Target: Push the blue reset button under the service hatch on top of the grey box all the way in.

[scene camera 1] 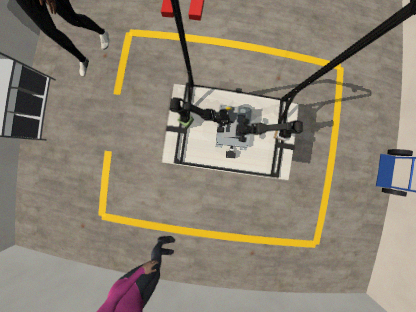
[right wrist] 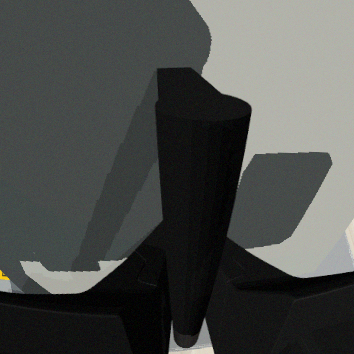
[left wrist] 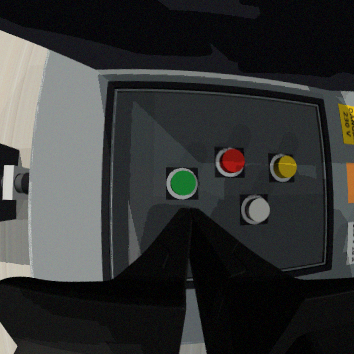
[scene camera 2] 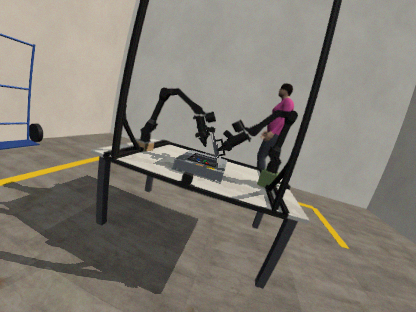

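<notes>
The grey box stands on the table with its hatch raised. In the left wrist view, the recess shows a green button, a red button, a yellow button and a white button. The blue button does not show there; the fingers cover the area below the green one. My left gripper is shut and empty, tips down over the recess just below the green button. Contact cannot be told. My right gripper is shut on the hatch's black handle.
A black block stands beside the box, at the left edge of the left wrist view. A green block and a tan block lie near the arm bases. Black frame posts rise from the table.
</notes>
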